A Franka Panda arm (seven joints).
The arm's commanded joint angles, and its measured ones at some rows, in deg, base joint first. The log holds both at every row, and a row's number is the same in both.
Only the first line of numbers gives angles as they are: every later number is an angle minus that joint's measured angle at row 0.
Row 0, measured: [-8.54 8.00 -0.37 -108.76 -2.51 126.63 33.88]
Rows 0 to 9, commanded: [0.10 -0.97 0.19 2.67 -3.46 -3.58 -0.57]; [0.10 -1.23 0.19 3.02 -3.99 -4.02 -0.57]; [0.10 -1.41 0.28 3.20 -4.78 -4.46 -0.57]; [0.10 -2.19 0.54 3.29 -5.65 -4.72 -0.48]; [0.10 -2.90 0.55 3.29 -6.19 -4.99 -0.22]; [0.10 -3.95 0.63 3.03 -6.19 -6.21 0.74]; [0.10 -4.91 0.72 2.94 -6.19 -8.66 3.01]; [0.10 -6.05 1.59 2.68 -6.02 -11.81 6.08]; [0.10 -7.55 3.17 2.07 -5.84 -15.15 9.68]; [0.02 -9.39 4.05 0.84 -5.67 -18.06 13.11]
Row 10, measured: [0.09 -4.27 0.86 3.13 -4.85 -10.23 4.05]
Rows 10 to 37, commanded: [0.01 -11.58 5.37 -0.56 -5.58 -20.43 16.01]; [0.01 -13.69 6.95 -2.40 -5.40 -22.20 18.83]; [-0.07 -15.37 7.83 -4.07 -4.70 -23.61 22.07]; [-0.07 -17.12 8.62 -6.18 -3.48 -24.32 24.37]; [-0.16 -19.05 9.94 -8.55 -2.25 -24.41 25.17]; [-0.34 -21.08 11.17 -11.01 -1.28 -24.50 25.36]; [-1.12 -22.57 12.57 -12.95 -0.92 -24.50 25.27]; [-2.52 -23.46 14.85 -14.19 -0.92 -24.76 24.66]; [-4.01 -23.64 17.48 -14.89 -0.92 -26.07 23.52]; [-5.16 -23.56 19.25 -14.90 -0.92 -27.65 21.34]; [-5.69 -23.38 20.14 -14.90 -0.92 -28.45 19.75]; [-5.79 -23.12 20.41 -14.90 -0.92 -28.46 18.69]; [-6.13 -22.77 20.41 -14.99 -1.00 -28.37 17.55]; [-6.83 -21.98 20.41 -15.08 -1.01 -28.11 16.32]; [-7.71 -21.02 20.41 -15.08 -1.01 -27.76 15.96]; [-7.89 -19.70 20.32 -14.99 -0.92 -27.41 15.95]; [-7.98 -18.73 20.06 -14.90 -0.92 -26.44 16.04]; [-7.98 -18.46 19.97 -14.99 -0.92 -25.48 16.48]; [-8.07 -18.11 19.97 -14.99 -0.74 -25.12 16.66]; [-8.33 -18.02 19.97 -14.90 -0.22 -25.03 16.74]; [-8.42 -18.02 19.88 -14.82 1.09 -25.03 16.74]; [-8.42 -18.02 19.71 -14.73 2.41 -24.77 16.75]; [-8.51 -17.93 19.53 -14.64 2.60 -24.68 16.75]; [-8.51 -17.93 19.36 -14.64 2.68 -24.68 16.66]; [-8.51 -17.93 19.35 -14.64 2.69 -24.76 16.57]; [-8.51 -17.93 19.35 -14.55 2.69 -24.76 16.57]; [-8.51 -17.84 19.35 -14.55 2.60 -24.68 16.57]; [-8.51 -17.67 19.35 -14.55 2.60 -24.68 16.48]
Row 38, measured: [-8.08 -17.62 19.22 -14.98 1.77 -24.89 16.98]
